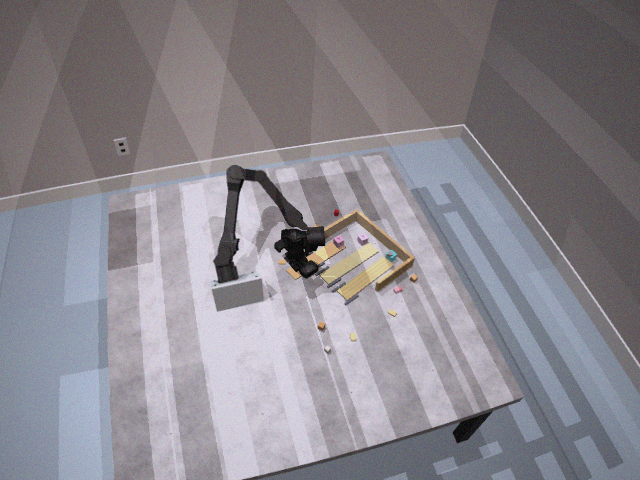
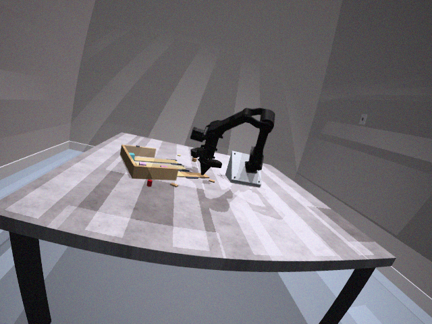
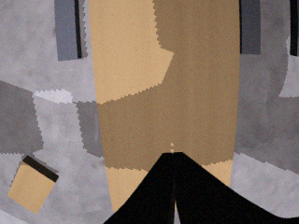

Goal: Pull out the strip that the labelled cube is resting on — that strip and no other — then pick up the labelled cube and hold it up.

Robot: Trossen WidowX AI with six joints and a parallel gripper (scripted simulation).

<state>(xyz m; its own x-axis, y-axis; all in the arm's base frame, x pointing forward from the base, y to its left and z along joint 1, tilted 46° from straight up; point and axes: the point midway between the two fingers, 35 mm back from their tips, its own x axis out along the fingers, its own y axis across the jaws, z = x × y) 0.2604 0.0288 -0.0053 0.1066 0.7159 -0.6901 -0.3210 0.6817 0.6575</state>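
My gripper tip is 90 mm short of the orange-brown strip and 30 mm to the right of it. From my gripper tip the other things lie so: red cylinder (260 mm ahead, 220 mm to the left, 10 mm above).
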